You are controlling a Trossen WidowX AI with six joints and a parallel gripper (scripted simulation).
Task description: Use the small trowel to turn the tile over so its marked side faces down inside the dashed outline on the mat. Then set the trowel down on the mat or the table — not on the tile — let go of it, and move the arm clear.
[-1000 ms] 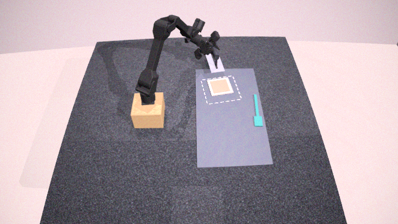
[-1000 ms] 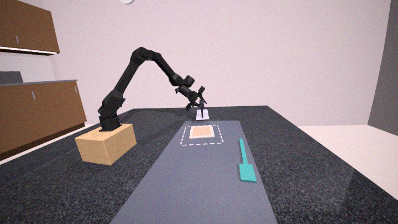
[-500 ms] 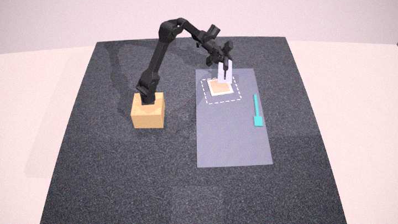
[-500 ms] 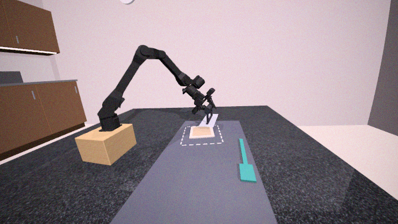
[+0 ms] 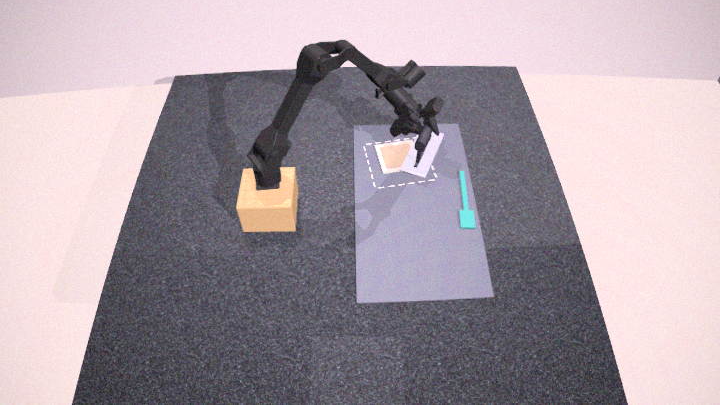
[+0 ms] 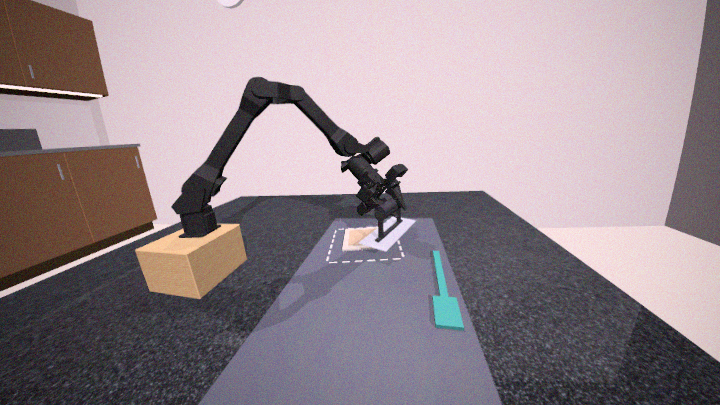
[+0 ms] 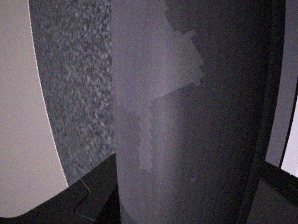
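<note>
My gripper tip is 50 mm short of the teal trowel, 200 mm to the left of it and 70 mm above it. Also, from my gripper tip: grey mat (80 mm behind, 170 mm to the right, 90 mm below); then tile (110 mm behind, 10 mm to the left, 70 mm below).
</note>
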